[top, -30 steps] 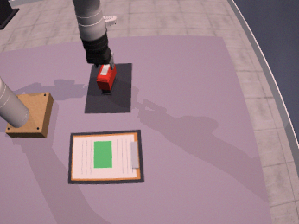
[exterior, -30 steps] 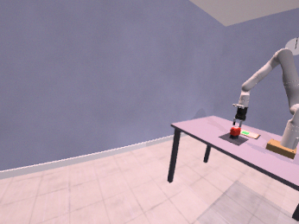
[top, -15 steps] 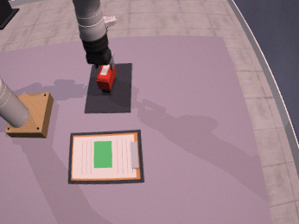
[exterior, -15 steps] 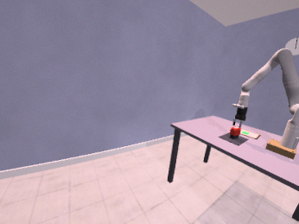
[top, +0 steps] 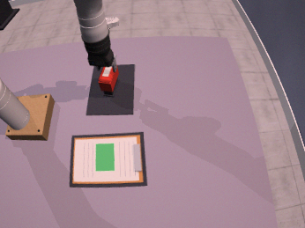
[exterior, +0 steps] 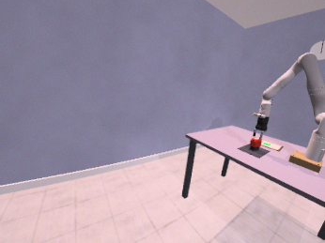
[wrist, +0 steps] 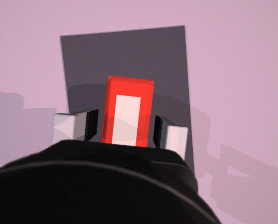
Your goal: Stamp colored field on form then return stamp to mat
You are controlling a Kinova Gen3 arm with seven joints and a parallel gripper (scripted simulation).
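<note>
Now: hand 80 mm above the stamp. From my hand the other things lie so: mat: 130 mm below; then clipboard: 60 mm ahead, 270 mm to the right, 120 mm below.
</note>
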